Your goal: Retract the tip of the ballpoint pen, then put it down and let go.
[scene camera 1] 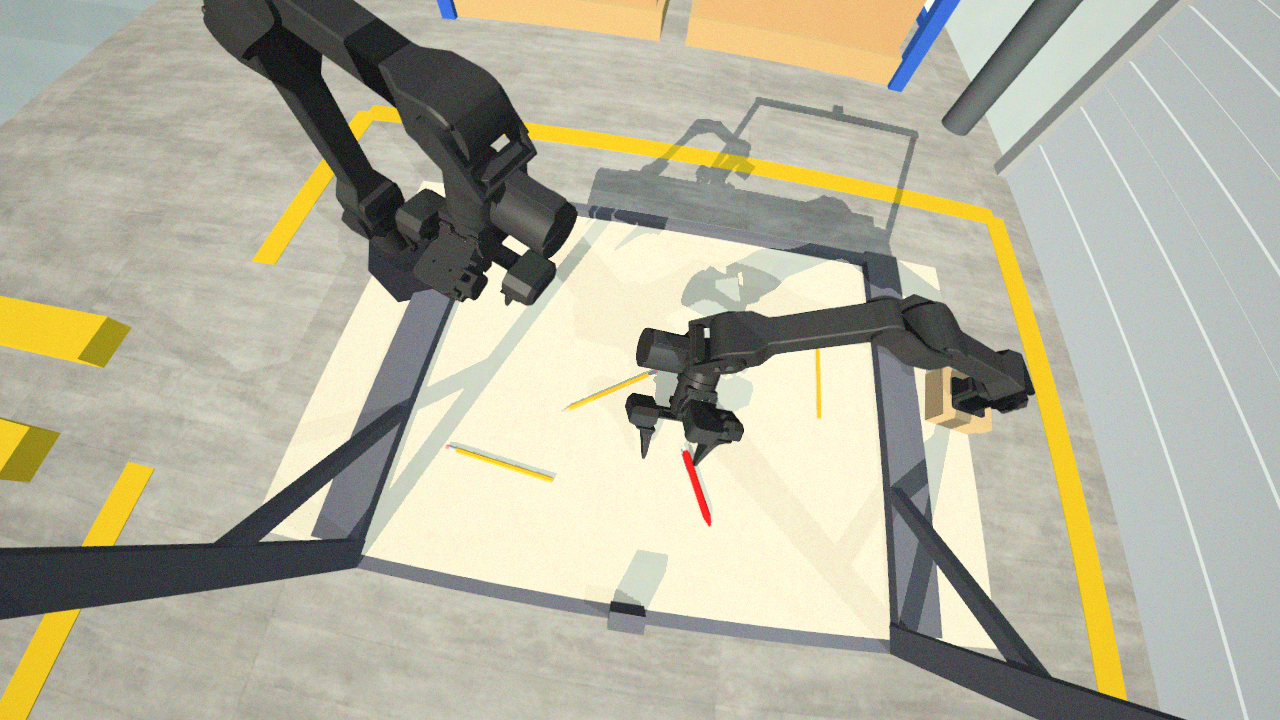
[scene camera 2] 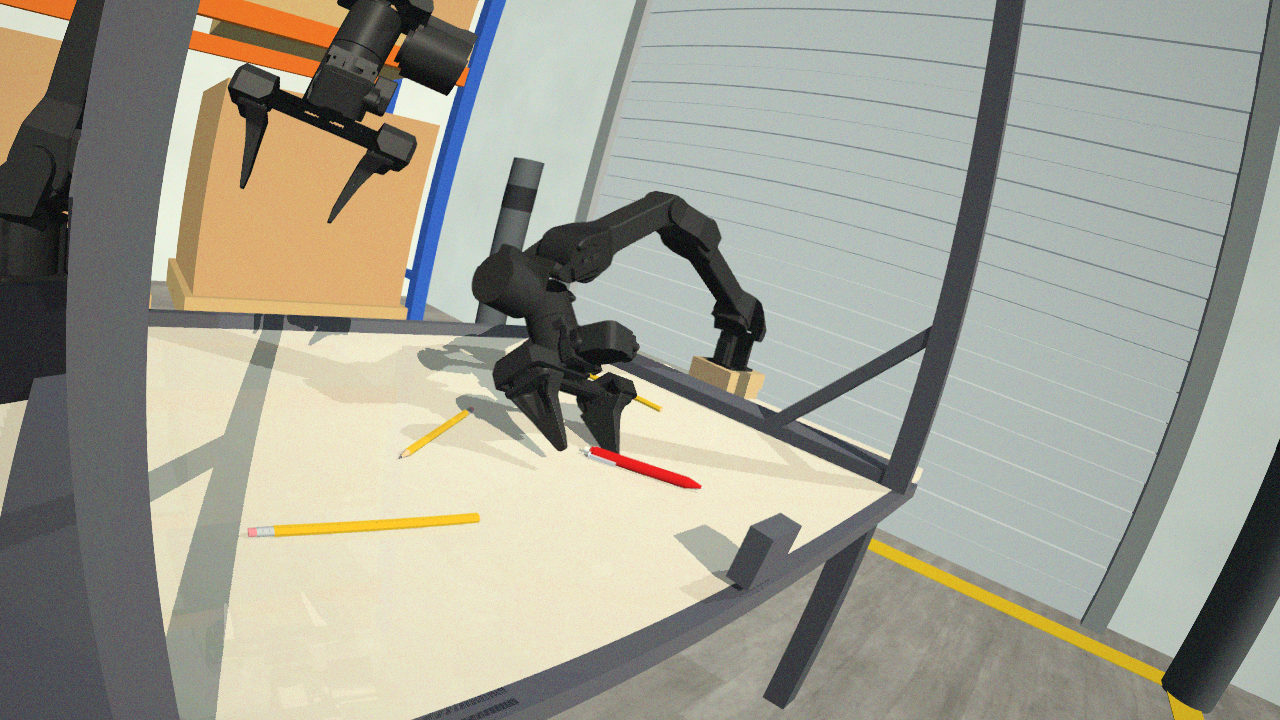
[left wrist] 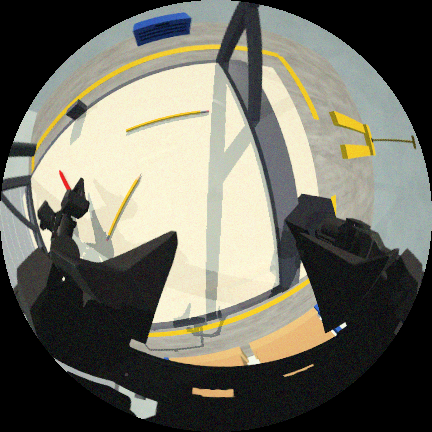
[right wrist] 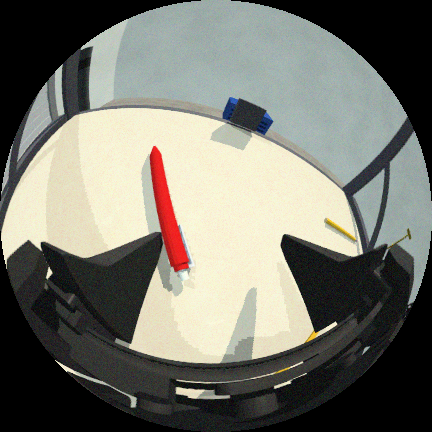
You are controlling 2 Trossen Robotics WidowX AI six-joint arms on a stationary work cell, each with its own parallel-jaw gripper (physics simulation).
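Frame: origin at the left arm's base, x ahead, y left, z up, level; metres.
Seen in the pictures: left gripper, fingertip midpoint: (scene camera 2: 285, 205) (left wrist: 240, 238); right gripper, fingertip midpoint: (scene camera 1: 669, 461) (scene camera 2: 590, 455) (left wrist: 75, 186) (right wrist: 224, 240); left arm's base at its link origin: (scene camera 1: 396, 242) (scene camera 2: 27, 274) (left wrist: 325, 228); right arm's base at its link origin: (scene camera 1: 967, 397) (scene camera 2: 729, 365).
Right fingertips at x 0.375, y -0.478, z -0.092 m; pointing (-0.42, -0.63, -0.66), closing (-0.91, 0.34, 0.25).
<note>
Offsets run from my right fingertips to a thing's middle. Level surfaces: height alone.
A red ballpoint pen @(dz -0.008, dx +0.033, dy -0.051 m) (scene camera 1: 697, 488) (scene camera 2: 644, 467) (left wrist: 64, 180) (right wrist: 167, 215) lies flat on the cream table @(dz -0.014 m) (scene camera 1: 537, 537) (scene camera 2: 358, 626). In the right wrist view its pale button end points toward the gripper, and its tapered end points away; whether the writing tip is out is too small to tell. My right gripper (scene camera 1: 670, 458) (scene camera 2: 588, 448) (right wrist: 224, 240) is open and empty, low over the table at the button end. The pen's rear part shows close beside the left-hand finger in the right wrist view. My left gripper (scene camera 2: 286, 204) (left wrist: 240, 238) is open and empty, high above the table.
Yellow pencils lie around: one @(dz -0.011, dx -0.272, dy +0.070 m) (scene camera 1: 501, 462) (scene camera 2: 375, 524) (left wrist: 167, 120) at the left in scene camera 1, one @(dz -0.011, dx -0.064, dy +0.147 m) (scene camera 1: 608, 391) (scene camera 2: 435, 434) (left wrist: 124, 206) nearer the right gripper, and one @(dz -0.011, dx +0.332, dy +0.085 m) (scene camera 1: 818, 385) (scene camera 2: 648, 402) behind the right arm. A dark block @(dz +0.017, dx -0.126, dy -0.197 m) (scene camera 1: 626, 616) (scene camera 2: 763, 548) (right wrist: 248, 114) stands at the table edge.
</note>
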